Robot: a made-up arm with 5 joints.
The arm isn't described. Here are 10 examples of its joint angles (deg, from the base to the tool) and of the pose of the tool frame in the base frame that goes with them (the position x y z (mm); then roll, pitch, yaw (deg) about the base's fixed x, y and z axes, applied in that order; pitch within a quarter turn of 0, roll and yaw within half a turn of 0).
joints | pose
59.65 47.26 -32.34 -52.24 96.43 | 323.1 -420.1 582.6 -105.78 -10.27 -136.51
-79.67 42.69 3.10 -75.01 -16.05 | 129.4 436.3 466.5 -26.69 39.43 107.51
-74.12 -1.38 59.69 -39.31 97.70 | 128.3 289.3 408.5 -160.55 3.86 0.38
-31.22 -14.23 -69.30 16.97 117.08 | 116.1 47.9 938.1 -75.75 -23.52 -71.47
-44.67 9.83 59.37 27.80 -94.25 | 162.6 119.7 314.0 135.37 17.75 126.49
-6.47 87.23 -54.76 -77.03 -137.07 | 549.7 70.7 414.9 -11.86 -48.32 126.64
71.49 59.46 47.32 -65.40 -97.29 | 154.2 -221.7 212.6 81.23 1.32 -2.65
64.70 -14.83 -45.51 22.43 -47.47 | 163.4 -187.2 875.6 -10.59 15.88 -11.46
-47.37 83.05 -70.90 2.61 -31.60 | 406.8 388.1 384.3 40.58 53.74 129.27
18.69 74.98 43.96 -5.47 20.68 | 129.0 -17.1 173.2 122.34 -6.14 175.38
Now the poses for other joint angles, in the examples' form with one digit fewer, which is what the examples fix.
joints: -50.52 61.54 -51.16 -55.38 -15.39
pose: 373 390 569 -35.2 25.4 73.3
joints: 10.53 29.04 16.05 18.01 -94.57
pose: 405 -51 345 101.3 10.1 62.5
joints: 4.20 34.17 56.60 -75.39 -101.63
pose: 347 -8 313 58.3 -11.8 64.7
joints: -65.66 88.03 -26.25 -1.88 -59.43
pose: 199 335 151 97.5 26.5 168.6
